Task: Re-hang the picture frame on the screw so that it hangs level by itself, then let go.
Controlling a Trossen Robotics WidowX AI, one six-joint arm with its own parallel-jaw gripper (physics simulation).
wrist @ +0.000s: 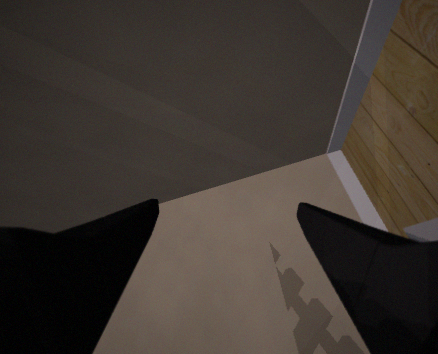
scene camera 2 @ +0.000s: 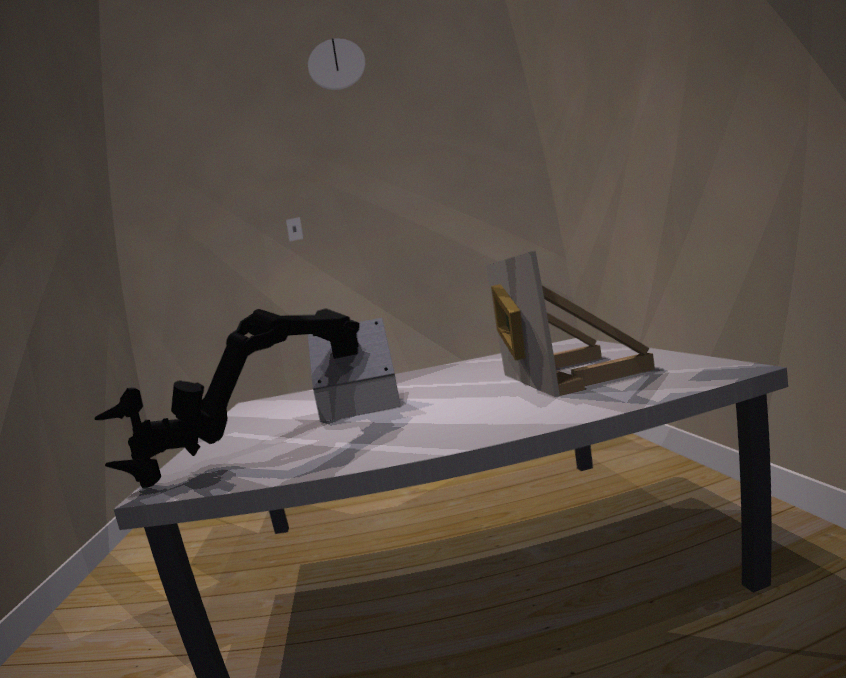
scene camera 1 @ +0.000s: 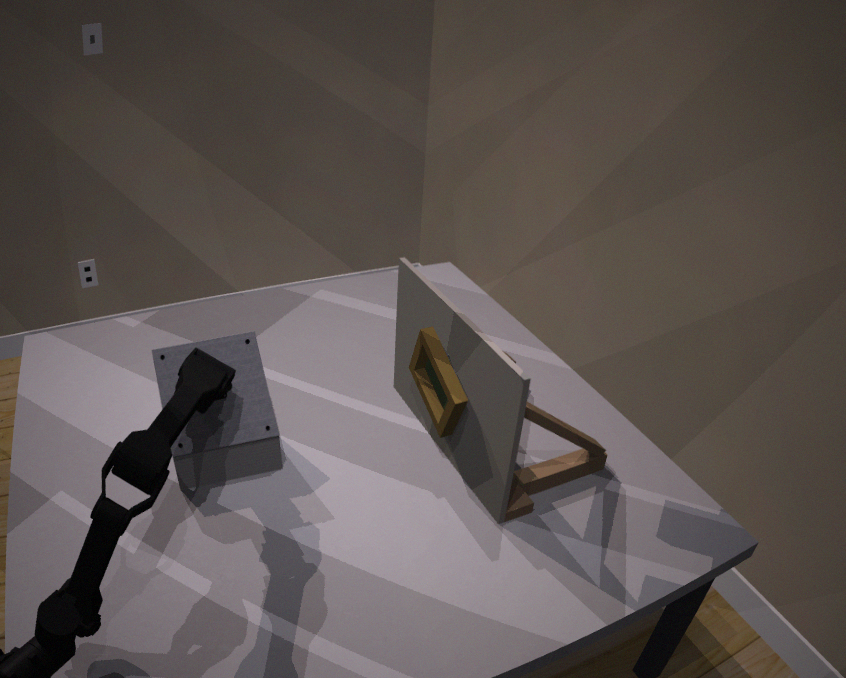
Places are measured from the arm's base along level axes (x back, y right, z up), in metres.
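Pixels of known places: gripper, fingertip midpoint: (wrist: 228,207) (scene camera 2: 100,441); arm's base, origin of the base link: (scene camera 2: 344,347) (scene camera 1: 207,384).
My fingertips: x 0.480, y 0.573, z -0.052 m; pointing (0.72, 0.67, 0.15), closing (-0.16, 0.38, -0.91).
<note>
Ahead of a thing's pixels: the offset from my fingertips to its top centre. "*": to the spot under its first point. Level surfaces: height alone.
The golden-brown picture frame {dx -0.883, dy -0.435, dz +0.141 m} (scene camera 1: 454,389) (scene camera 2: 516,333) is against the front face of the upright grey board (scene camera 1: 497,423) (scene camera 2: 534,353). It is tilted, its top edge sloping down toward the board's near side. The screw cannot be made out clearly; the frame hides the area behind it. My gripper (scene camera 2: 102,441) (wrist: 228,207) is open and empty. In scene camera 2 it is beyond the table's left end, far from the frame and pointing away from it. In the scene camera 1 view the fingers do not show. Neither frame nor board shows in the wrist view.
Wooden struts {* dx -1.057, dy -0.243, dz -0.076 m} (scene camera 1: 561,471) (scene camera 2: 614,368) brace the board from behind on the pale table {dz -0.113 m} (scene camera 1: 367,565) (scene camera 2: 451,430). My arm's base is on a grey metal block (scene camera 1: 240,457) (scene camera 2: 360,400), left of the board. The wrist view shows walls, skirting and wooden floor (wrist: 400,125).
</note>
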